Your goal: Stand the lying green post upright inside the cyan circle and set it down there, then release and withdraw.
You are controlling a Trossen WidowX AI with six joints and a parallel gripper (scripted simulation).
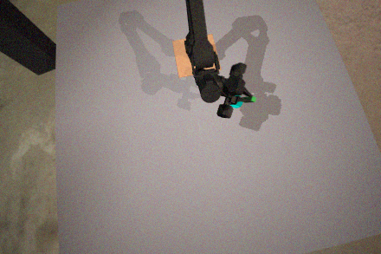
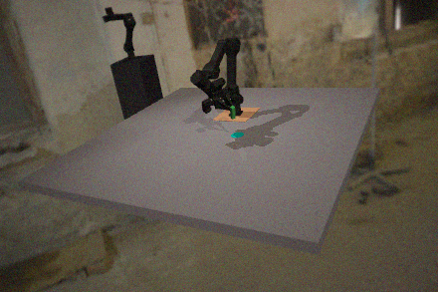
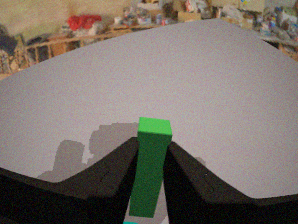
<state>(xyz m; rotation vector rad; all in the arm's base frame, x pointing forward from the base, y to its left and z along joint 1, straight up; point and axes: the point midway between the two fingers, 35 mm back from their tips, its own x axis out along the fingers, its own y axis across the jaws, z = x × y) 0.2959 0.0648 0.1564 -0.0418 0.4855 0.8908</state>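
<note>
Now: the cyan circle 15 cm below my gripper tip, 5 cm behind it and 1 cm to the right of it. From my gripper tip the other things lie so: green post (2 cm below, 1 cm behind).
</note>
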